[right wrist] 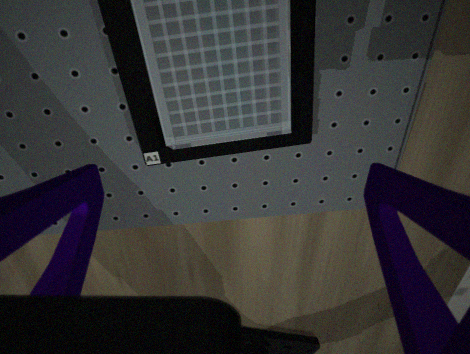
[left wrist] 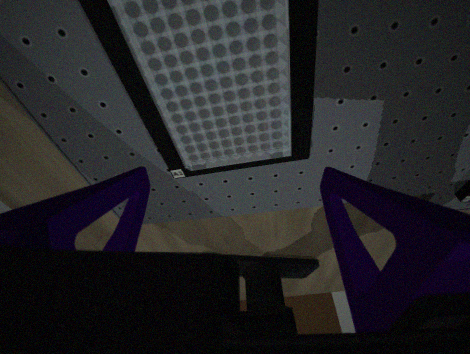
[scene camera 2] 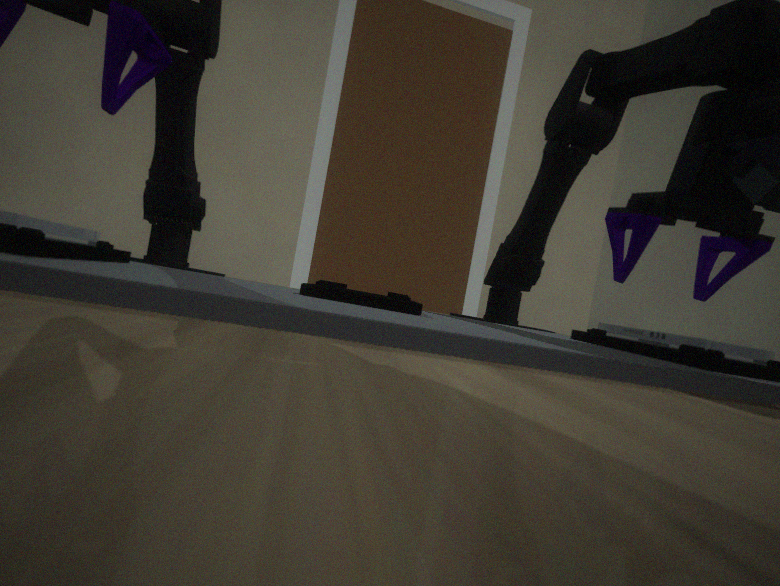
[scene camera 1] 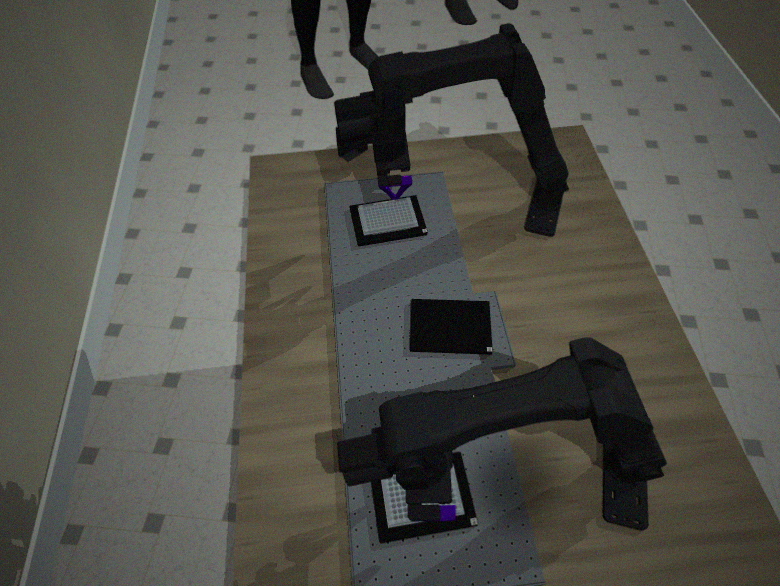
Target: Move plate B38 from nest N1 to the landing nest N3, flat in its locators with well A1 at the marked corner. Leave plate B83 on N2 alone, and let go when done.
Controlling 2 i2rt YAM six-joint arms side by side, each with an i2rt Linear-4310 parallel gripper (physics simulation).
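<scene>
Plate B38 (scene camera 1: 395, 504) (scene camera 2: 630, 332) (left wrist: 220, 75), a pale well plate, lies in black nest N1 (scene camera 1: 467, 491) (left wrist: 303, 75), whose A1 tag (left wrist: 177, 173) shows at a corner. My left gripper (scene camera 1: 435, 513) (scene camera 2: 660, 290) (left wrist: 235, 176) is open and empty above it, fingers apart from the plate. Plate B83 (scene camera 1: 387, 216) (scene camera 2: 63, 231) (right wrist: 220, 70) lies in nest N2 (scene camera 1: 390, 238) (right wrist: 303, 75). My right gripper (scene camera 1: 395, 197) (right wrist: 234, 178) is open and empty above that side. Landing nest N3 (scene camera 1: 450, 326) (scene camera 2: 359, 297) is black and bears no plate; its corner tag (scene camera 1: 489, 349) is at its lower right in scene camera 1.
A grey perforated board (scene camera 1: 372, 352) carries the three nests on the wooden table (scene camera 1: 283, 390). The left arm (scene camera 1: 485, 409) reaches across the board between N3 and N1 in scene camera 1. The right arm (scene camera 1: 447, 69) arches above the far end of the table.
</scene>
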